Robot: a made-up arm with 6 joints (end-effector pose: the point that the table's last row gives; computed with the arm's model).
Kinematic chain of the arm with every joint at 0, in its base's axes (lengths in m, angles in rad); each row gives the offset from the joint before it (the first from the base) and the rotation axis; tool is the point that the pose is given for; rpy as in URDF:
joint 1: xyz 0 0 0.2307 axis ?
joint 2: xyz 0 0 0 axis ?
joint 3: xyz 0.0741 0 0.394 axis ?
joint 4: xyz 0.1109 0 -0.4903 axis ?
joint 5: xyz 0 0 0 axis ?
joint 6: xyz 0.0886 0 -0.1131 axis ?
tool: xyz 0 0 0 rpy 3.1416 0 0
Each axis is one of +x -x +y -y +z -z.
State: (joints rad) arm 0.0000 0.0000 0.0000 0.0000 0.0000 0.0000
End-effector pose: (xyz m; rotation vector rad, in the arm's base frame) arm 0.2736 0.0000 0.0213 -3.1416 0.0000 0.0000
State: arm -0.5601 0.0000 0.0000 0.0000 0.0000 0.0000
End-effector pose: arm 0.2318 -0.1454 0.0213 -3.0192 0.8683 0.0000
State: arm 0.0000 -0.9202 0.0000 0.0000 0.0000 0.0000
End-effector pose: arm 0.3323 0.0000 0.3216 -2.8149 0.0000 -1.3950
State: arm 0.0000 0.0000 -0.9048 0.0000 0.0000 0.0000
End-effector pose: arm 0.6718 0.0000 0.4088 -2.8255 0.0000 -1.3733
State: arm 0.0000 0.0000 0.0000 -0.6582 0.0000 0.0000
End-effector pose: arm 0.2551 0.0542 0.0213 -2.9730 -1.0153 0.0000
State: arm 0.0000 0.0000 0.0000 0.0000 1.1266 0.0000
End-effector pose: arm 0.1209 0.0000 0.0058 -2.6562 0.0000 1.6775
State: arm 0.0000 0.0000 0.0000 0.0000 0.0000 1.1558
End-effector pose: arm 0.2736 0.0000 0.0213 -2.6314 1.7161 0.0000
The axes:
joint 1: +z
joint 2: +y
joint 3: +y
joint 4: -z
joint 5: +y
joint 6: -z

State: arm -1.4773 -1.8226 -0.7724 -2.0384 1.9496 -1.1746
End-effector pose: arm -0.1479 0.2593 0.7477 1.0741 -1.6260 -1.5539
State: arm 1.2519 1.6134 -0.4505 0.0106 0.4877 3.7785
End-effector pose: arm -0.0422 -0.1287 -0.2357 0.5005 -1.6174 1.4882
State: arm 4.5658 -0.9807 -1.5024 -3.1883 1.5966 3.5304
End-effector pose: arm 0.0218 0.1105 1.1054 -0.4844 0.9512 1.6420
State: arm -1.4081 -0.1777 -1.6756 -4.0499 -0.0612 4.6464
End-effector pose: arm 0.0170 -0.5675 0.8484 0.8261 -1.3871 1.8837
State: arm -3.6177 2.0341 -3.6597 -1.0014 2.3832 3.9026
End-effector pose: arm -0.6436 0.4666 0.0483 -1.3364 1.5558 -0.6333
